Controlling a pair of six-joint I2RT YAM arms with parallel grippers.
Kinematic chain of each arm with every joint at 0, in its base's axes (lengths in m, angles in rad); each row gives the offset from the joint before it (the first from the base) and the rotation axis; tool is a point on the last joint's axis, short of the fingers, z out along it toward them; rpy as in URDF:
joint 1: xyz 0 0 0.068 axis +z
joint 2: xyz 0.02 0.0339 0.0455 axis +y
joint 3: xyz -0.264 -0.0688 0 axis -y
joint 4: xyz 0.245 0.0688 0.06 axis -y
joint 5: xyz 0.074 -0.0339 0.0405 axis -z
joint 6: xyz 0.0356 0 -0.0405 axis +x
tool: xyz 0 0 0 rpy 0 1.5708 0
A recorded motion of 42 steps. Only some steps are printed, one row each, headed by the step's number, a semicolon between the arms.
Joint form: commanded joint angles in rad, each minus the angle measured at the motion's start. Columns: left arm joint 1, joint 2, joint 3, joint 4, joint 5, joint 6; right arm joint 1, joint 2, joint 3, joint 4, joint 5, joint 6.
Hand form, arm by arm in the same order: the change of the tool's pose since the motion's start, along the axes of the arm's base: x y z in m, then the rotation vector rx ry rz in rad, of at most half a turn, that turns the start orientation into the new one. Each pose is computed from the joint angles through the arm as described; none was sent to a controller.
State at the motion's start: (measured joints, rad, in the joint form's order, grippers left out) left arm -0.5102 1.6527 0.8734 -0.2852 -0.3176 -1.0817; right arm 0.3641 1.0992 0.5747 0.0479 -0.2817 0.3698
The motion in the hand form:
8: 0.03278 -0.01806 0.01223 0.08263 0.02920 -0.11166; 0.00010 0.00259 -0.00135 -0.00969 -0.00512 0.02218
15: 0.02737 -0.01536 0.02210 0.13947 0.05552 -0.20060; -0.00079 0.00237 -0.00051 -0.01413 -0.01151 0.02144
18: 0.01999 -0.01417 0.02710 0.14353 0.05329 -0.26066; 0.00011 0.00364 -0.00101 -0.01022 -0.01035 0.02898
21: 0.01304 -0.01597 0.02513 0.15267 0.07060 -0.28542; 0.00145 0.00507 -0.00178 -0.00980 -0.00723 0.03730
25: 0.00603 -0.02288 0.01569 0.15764 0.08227 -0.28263; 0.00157 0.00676 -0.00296 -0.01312 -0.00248 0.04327
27: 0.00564 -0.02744 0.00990 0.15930 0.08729 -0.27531; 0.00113 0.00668 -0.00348 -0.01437 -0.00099 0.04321
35: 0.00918 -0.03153 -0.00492 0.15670 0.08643 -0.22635; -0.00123 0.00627 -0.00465 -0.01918 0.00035 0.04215
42: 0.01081 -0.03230 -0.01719 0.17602 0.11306 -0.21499; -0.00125 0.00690 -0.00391 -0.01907 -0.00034 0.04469
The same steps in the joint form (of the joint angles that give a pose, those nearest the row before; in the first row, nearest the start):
8: 0.0010 0.1151 0.1952 -0.1045 0.0025 0.1332; 0.0090 0.0083 -0.0002 0.0051 -0.0067 -0.0164
15: 0.0009 0.0823 0.2035 -0.1660 0.0100 0.2336; 0.0102 0.0020 -0.0010 0.0027 -0.0021 -0.0214
18: -0.0044 0.0449 0.1799 -0.1674 0.0335 0.2854; 0.0128 0.0096 0.0004 0.0095 -0.0082 -0.0200
21: -0.0191 0.0338 0.1627 -0.1796 0.0371 0.2941; 0.0155 0.0204 0.0040 0.0135 -0.0139 -0.0213
25: -0.0498 0.0459 0.1391 -0.1655 0.0223 0.2621; 0.0220 0.0267 0.0048 0.0131 -0.0128 -0.0224
27: -0.0631 0.0664 0.1391 -0.1557 0.0136 0.2423; 0.0224 0.0256 0.0028 0.0120 -0.0120 -0.0227
35: -0.0700 0.1165 0.1340 -0.1126 -0.0106 0.1894; 0.0253 0.0160 -0.0056 0.0073 -0.0067 -0.0245
42: -0.0704 0.1572 0.1349 -0.1079 -0.0211 0.1795; 0.0278 0.0160 -0.0027 0.0051 -0.0067 -0.0247

